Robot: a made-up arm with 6 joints. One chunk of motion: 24 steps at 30 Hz.
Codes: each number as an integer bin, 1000 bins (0 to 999) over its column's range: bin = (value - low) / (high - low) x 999, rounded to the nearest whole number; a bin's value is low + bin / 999 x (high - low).
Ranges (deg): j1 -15..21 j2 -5..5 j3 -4..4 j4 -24..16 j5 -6..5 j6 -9..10
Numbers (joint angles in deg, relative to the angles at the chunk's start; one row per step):
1: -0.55 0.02 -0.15 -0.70 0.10 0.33
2: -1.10 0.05 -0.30 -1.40 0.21 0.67
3: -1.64 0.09 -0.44 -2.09 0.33 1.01
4: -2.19 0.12 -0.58 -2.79 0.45 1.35
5: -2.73 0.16 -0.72 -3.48 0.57 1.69
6: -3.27 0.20 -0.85 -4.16 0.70 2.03
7: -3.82 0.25 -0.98 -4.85 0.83 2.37
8: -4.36 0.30 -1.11 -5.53 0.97 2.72
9: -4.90 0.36 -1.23 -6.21 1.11 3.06
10: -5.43 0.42 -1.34 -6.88 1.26 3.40
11: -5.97 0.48 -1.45 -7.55 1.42 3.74
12: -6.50 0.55 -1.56 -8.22 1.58 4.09
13: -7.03 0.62 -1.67 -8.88 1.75 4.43
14: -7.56 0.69 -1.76 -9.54 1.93 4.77
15: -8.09 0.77 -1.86 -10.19 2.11 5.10
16: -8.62 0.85 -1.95 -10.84 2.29 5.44
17: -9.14 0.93 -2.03 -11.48 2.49 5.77
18: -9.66 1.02 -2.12 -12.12 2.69 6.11
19: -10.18 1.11 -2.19 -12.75 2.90 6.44
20: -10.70 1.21 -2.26 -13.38 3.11 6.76
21: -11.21 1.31 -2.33 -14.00 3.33 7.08
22: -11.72 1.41 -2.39 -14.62 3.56 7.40
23: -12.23 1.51 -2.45 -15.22 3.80 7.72
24: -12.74 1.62 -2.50 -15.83 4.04 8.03
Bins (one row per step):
1: 401 501 481 582 554 491
2: 386 504 462 564 564 508
3: 371 508 445 547 575 526
4: 355 511 427 530 586 544
5: 340 515 410 512 597 562
6: 326 519 393 496 608 580
7: 310 524 377 478 620 598
8: 295 529 361 461 633 616
9: 280 535 346 444 646 634
10: 266 541 332 428 659 652
11: 251 547 318 411 674 670
12: 236 554 305 394 688 688
13: 221 561 291 378 704 706
14: 206 568 280 361 720 724
15: 192 576 267 345 737 741
16: 177 584 256 329 753 759
17: 163 592 246 313 771 777
18: 148 601 235 297 789 794
19: 134 610 226 281 808 812
20: 119 620 217 265 827 829
21: 105 630 209 250 847 845
22: 91 640 201 234 868 862
23: 77 650 194 219 890 879
24: 63 661 187 204 912 895

